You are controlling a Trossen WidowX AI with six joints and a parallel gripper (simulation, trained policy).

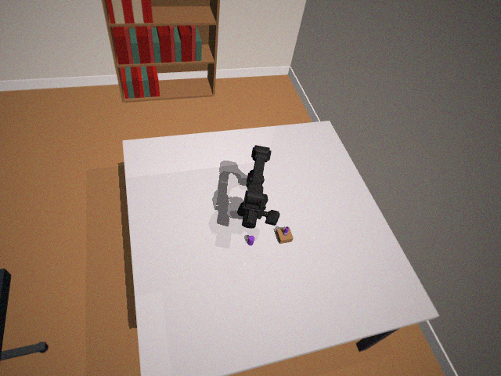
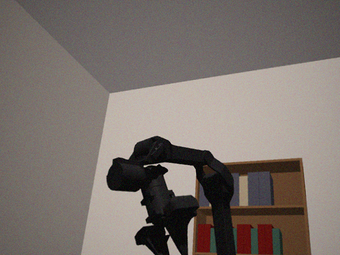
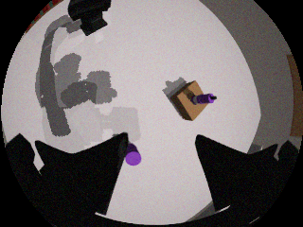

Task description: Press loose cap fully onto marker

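The purple cap is 110 mm below my gripper tip, 50 mm to the right of it and 30 mm ahead of it. Also, from my gripper tip: purple marker (120 mm to the left, 60 mm below, 30 mm ahead).
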